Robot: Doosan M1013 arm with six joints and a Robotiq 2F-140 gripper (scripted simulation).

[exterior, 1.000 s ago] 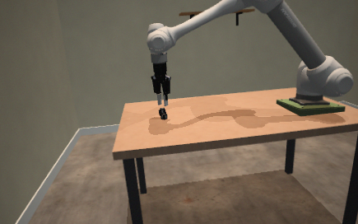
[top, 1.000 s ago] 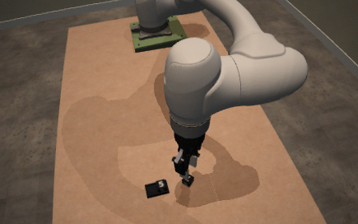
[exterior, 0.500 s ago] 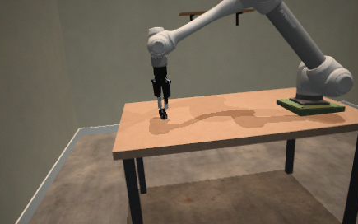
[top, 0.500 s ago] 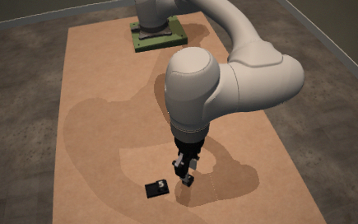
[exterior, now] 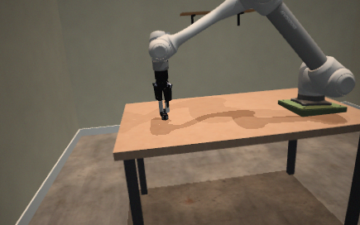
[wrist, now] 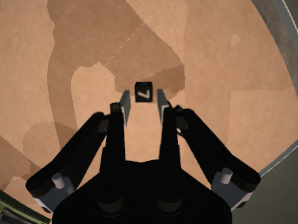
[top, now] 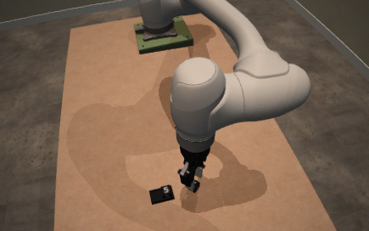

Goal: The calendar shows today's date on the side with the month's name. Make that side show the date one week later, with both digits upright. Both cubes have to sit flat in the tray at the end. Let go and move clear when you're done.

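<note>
My gripper is now 6 cm above the black cube.
</note>
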